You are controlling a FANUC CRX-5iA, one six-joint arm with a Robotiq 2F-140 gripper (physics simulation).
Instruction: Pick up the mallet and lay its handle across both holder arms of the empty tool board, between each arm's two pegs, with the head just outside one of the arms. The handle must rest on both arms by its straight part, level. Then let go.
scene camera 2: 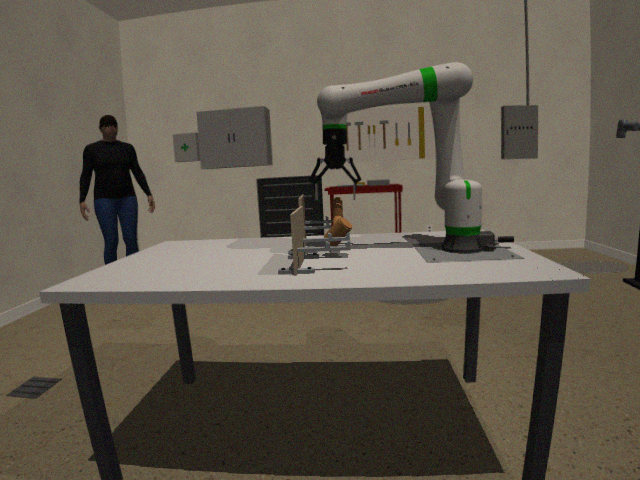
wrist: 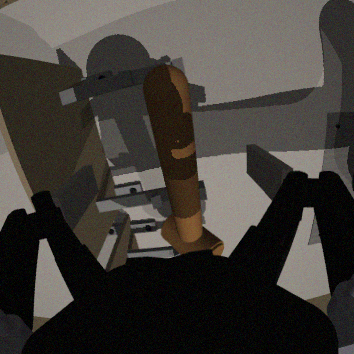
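Seen in the pictures: gripper, between the fingertips: [scene camera 2: 335, 199] [wrist: 169, 168]; arm's base, origin of its link: [scene camera 2: 462, 249].
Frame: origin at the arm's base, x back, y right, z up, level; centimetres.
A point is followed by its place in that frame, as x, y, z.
The brown mallet [scene camera 2: 339, 227] {-43.5, -11.1, 10.6} [wrist: 182, 165] {-46.0, 8.3, 16.5} lies over the two grey holder arms of the far tool board [scene camera 2: 301, 200] {-58.8, -0.2, 19.5} [wrist: 42, 115] {-61.2, 14.1, 14.5}. In the wrist view its handle passes above the near arm [wrist: 140, 198] {-51.9, 1.0, 9.5} and the far arm [wrist: 112, 84] {-54.1, 16.7, 9.5}. Its head is just outside the near arm, toward scene camera 2. The handle is not level: it slants up from the head, with its rounded end higher. Contact with the arms and the seat between the pegs cannot be made out. My gripper [scene camera 2: 335, 192] {-47.2, 8.8, 18.6} [wrist: 169, 168] {-47.2, 8.8, 18.6} is wide open and empty above the mallet, with one finger on each side of the handle.
A second upright board [scene camera 2: 297, 240] {-54.7, -27.3, 9.2} [wrist: 118, 242] {-56.8, -7.8, 8.7} stands nearer scene camera 2 on the white table [scene camera 2: 196, 273] {-87.7, -31.6, -0.2}, with metal feet and bars. The large board stands close to my left finger in the wrist view. A person [scene camera 2: 111, 170] stands behind the table at left.
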